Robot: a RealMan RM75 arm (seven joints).
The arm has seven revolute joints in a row. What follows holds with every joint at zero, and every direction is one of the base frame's. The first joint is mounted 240.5 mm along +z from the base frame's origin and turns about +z. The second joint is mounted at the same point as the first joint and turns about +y. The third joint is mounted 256 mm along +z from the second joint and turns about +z. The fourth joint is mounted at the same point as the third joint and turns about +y. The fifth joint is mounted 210 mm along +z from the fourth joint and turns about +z. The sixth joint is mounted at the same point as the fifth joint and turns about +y. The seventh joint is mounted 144 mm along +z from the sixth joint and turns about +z. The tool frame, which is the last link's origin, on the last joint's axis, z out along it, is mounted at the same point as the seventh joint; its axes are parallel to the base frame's.
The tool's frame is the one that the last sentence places.
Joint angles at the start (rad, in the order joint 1, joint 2, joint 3, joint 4, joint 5, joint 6, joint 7):
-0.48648, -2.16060, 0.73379, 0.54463, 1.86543, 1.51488, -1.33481
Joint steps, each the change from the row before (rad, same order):
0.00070, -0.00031, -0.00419, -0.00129, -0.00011, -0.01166, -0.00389
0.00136, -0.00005, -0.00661, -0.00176, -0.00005, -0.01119, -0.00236
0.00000, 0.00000, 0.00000, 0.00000, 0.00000, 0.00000, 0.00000
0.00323, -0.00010, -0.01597, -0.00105, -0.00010, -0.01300, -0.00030
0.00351, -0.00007, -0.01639, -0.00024, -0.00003, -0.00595, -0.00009
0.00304, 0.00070, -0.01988, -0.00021, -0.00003, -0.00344, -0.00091
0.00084, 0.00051, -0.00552, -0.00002, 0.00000, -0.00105, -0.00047
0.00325, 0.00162, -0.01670, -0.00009, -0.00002, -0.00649, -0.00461
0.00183, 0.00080, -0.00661, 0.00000, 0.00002, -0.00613, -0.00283
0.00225, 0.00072, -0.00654, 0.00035, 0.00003, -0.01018, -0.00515
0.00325, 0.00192, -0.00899, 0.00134, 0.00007, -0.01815, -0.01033
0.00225, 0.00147, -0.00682, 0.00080, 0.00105, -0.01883, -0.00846
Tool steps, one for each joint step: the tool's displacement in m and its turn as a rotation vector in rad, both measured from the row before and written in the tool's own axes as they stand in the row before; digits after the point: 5 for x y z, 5 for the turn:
-0.00059, -0.00181, -0.00043, 0.01406, 0.00050, -0.00670
-0.00068, -0.00198, -0.00092, 0.01566, 0.00212, -0.00653
0.00000, 0.00000, 0.00000, 0.00000, 0.00000, 0.00000
-0.00055, -0.00314, -0.00241, 0.02507, 0.00828, -0.00740
-0.00022, -0.00230, -0.00259, 0.01892, 0.01002, -0.00681
0.00035, -0.00255, -0.00311, 0.01905, 0.01272, -0.00762
0.00016, -0.00082, -0.00097, 0.00560, 0.00337, -0.00210
0.00014, -0.00296, -0.00319, 0.02066, 0.00940, -0.01007
-0.00018, -0.00173, -0.00147, 0.01211, 0.00281, -0.00527
-0.00039, -0.00231, -0.00158, 0.01634, 0.00190, -0.00764
-0.00038, -0.00415, -0.00261, 0.02749, 0.00154, -0.01252
-0.00052, -0.00385, -0.00192, 0.02540, -0.00065, -0.01009

